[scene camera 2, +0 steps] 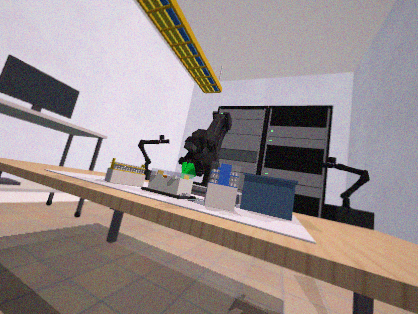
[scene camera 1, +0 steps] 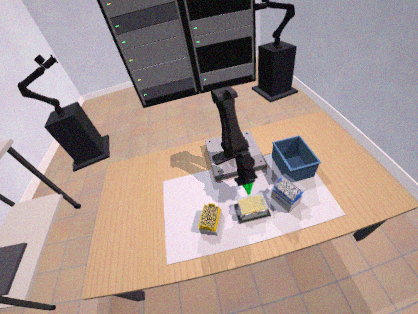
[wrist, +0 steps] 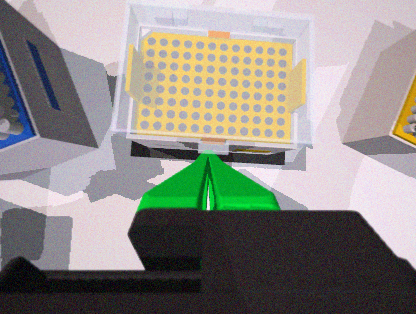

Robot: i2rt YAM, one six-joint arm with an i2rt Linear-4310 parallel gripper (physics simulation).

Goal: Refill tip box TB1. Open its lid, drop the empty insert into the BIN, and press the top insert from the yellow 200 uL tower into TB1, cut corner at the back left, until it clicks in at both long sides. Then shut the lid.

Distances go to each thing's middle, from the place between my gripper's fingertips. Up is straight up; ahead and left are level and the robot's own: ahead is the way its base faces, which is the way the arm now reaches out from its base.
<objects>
I see the clear lid (wrist: 214, 79) 5 cm ahead of my hand, 1 cm to the right of it and 2 cm above it. The rest, counted from my hand: blue bin (scene camera 2: 275, 196) (8 cm behind, 33 cm to the left, 1 cm above).
</objects>
